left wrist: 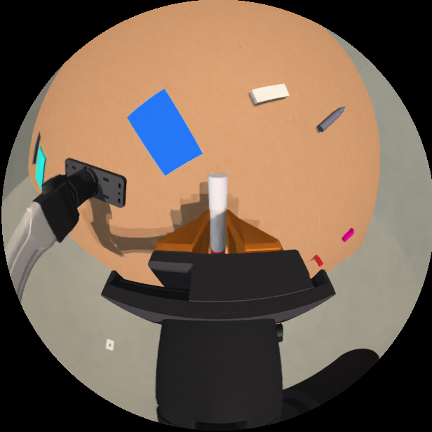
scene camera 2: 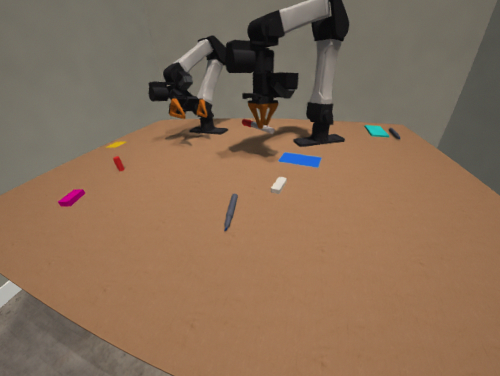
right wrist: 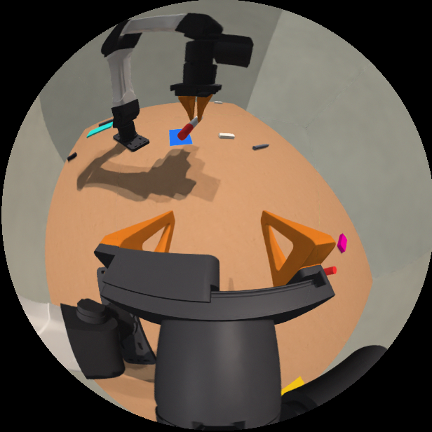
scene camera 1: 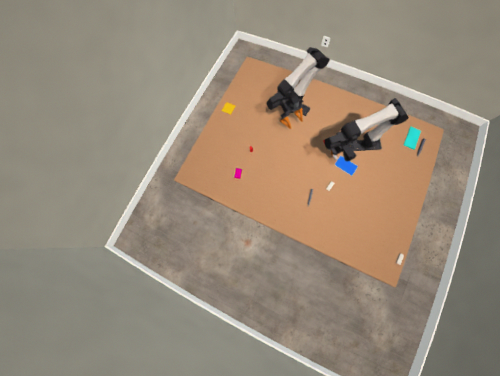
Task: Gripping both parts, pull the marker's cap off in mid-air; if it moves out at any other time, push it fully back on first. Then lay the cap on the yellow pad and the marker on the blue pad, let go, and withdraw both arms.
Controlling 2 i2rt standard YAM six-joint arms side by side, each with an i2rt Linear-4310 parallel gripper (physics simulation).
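Frame: origin at the left arm's base, x ahead, y left, z up, level; centimetres.
Seen in the pictures: left gripper, fingertip midpoint: [scene camera 2: 262,127] [scene camera 1: 332,153]; right gripper, fingertip midpoint: [scene camera 2: 196,116] [scene camera 1: 296,124]; left arm's base, link origin: [scene camera 2: 319,141] [scene camera 1: 365,145]; right arm's base, link origin: [scene camera 2: 208,131].
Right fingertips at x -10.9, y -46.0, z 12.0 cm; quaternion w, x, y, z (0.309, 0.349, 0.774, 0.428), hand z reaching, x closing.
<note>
Offsets run from my right fingertips to a thing's top centre.
The marker @[dx +17.0, dy +19.1, dz -0.6 cm] [scene camera 2: 265,128] [left wrist: 218,197] has a white-grey body and a red cap @[dx +12.8, dy +17.2, dz -0.5 cm] [scene camera 2: 247,122] [right wrist: 185,132] on its end. My left gripper [scene camera 2: 262,125] [left wrist: 217,214] [right wrist: 195,121] is shut on the marker's body and holds it in the air, just beside the blue pad @[dx +24.0, dy +31.3, dz -12.0 cm] [scene camera 1: 346,166] [scene camera 2: 300,160] [left wrist: 165,132] as seen in scene camera 1. My right gripper [scene camera 1: 294,121] [scene camera 2: 189,114] [right wrist: 217,215] is open and empty, in the air to the left of the left gripper in both scene views. The yellow pad @[dx -23.7, dy -44.1, dz -12.0 cm] [scene camera 1: 228,108] [scene camera 2: 116,144] [right wrist: 294,386] lies at the left of the table.
A white block @[dx +37.2, dy +19.3, dz -10.8 cm] [scene camera 1: 330,186] [scene camera 2: 278,184] and a grey pen @[dx +43.9, dy +6.0, dz -10.6 cm] [scene camera 1: 310,197] [scene camera 2: 231,212] lie in front of the blue pad. A small red piece @[dx +10.3, dy -29.0, dz -7.2 cm] [scene camera 1: 251,149] [scene camera 2: 118,163] and a magenta block @[dx +25.8, dy -38.1, dz -10.5 cm] [scene camera 1: 238,173] [scene camera 2: 72,197] lie left. A teal pad @[dx +7.1, dy +78.4, dz -11.2 cm] [scene camera 1: 412,137] [scene camera 2: 376,131] lies far right beside a dark pen @[dx +14.4, dy +82.2, dz -10.2 cm] [scene camera 1: 421,147].
</note>
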